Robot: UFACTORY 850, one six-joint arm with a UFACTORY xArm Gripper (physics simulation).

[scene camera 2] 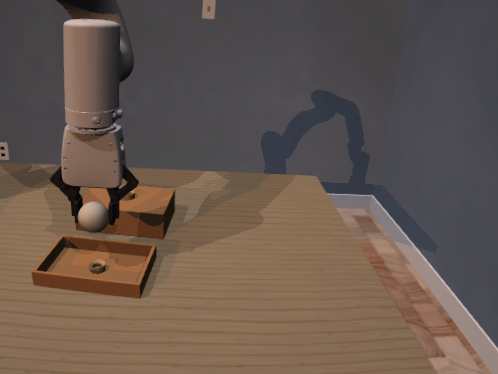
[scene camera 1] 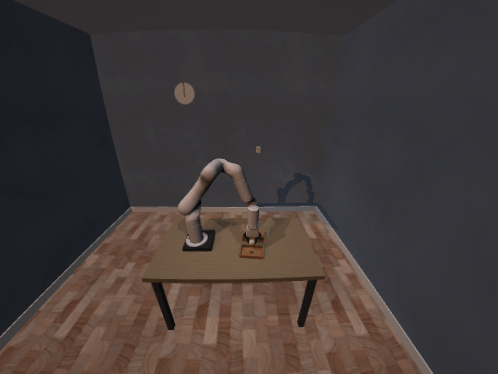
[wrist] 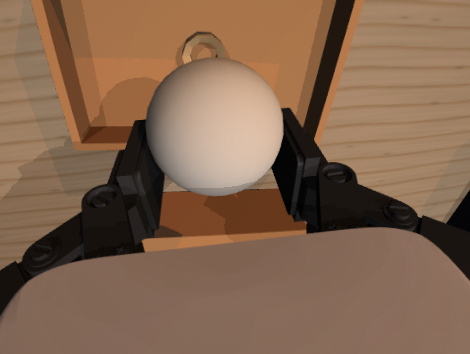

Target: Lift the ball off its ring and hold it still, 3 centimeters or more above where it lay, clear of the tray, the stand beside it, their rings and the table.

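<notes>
A pale ball (scene camera 1: 252, 241) (scene camera 2: 93, 217) (wrist: 215, 127) is held in the air between the two black fingers of my gripper (scene camera 2: 95, 216) (wrist: 215, 141), which is shut on it. The brown tray (scene camera 1: 251, 257) (scene camera 2: 87, 285) (wrist: 341, 55) lies below on the table, and its small ring (scene camera 2: 97, 266) (wrist: 186, 49) has no ball on it. In scene camera 2 there is a visible gap between the ball and the tray. The brown block-shaped stand (scene camera 2: 155, 202) (wrist: 227, 212) is behind the ball, partly hidden by the gripper, with its own ring (scene camera 2: 130, 195) on top.
The wooden table (scene camera 1: 200, 267) (scene camera 2: 280, 280) (wrist: 400, 90) carries the tray, the stand and the arm's black base plate (scene camera 1: 210, 240). The stand is close behind the tray, with a narrow strip of table between them. The table's right edge shows in scene camera 2.
</notes>
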